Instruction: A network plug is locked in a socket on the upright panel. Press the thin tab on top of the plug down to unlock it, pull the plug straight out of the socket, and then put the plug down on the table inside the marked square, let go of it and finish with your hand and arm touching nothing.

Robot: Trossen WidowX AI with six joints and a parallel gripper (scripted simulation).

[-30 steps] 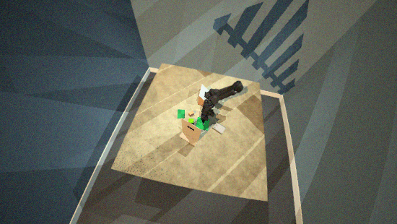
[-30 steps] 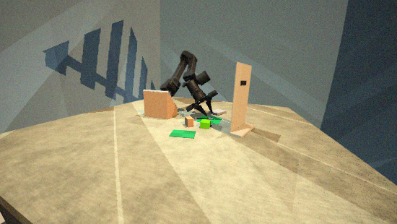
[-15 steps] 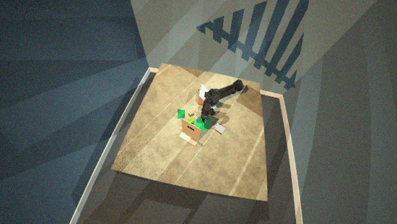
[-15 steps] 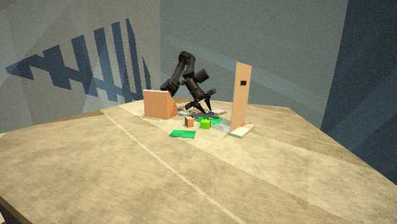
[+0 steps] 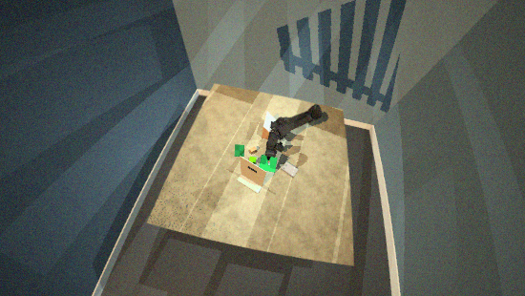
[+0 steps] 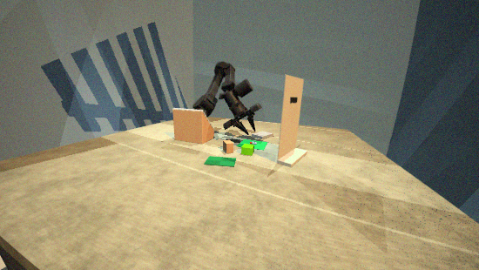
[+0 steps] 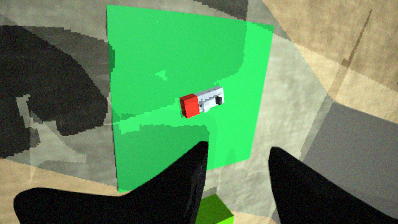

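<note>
Right now the flat green square is 5 cm below my gripper tip, 1 cm to the left of it and 1 cm ahead of it. Round my gripper tip: upright tan panel: 16 cm ahead, 11 cm to the right, 8 cm above.
</note>
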